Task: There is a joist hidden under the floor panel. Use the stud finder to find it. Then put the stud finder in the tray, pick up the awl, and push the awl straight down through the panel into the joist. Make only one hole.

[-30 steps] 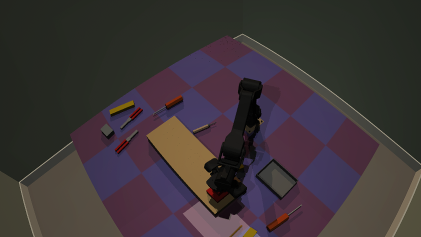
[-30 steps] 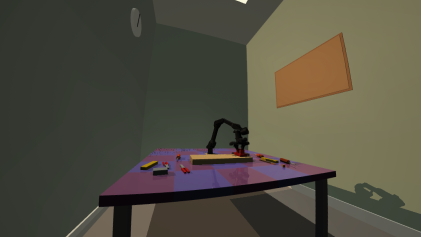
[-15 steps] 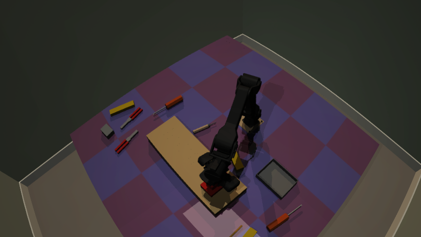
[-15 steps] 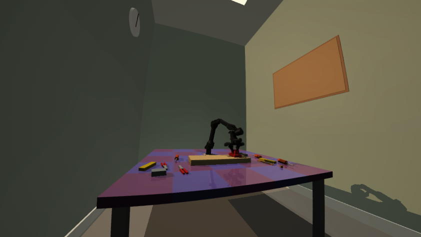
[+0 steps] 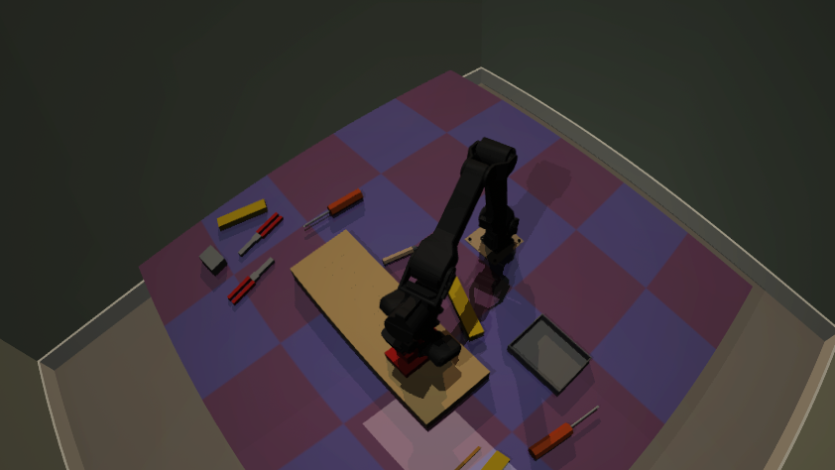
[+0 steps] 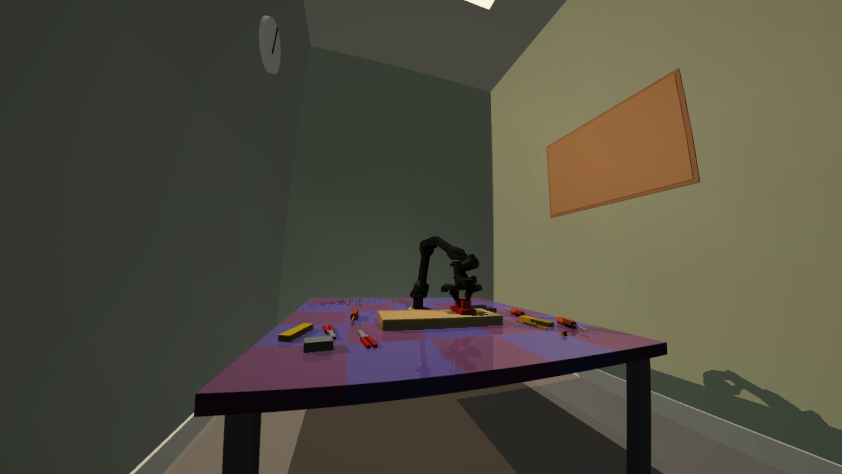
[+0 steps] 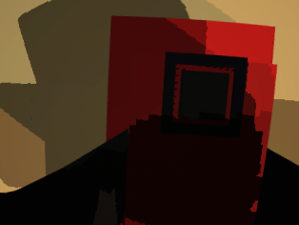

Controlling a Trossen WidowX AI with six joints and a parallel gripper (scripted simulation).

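Right now my gripper tip is 24 cm past the grey tray, 19 cm to the right of it and 5 cm above it. Round my gripper tip: stud finder 1 cm ahead, 2 cm above; then grey block 30 cm ahead, 56 cm to the right, 5 cm below; then awl 16 cm behind, 25 cm to the right, 6 cm below.
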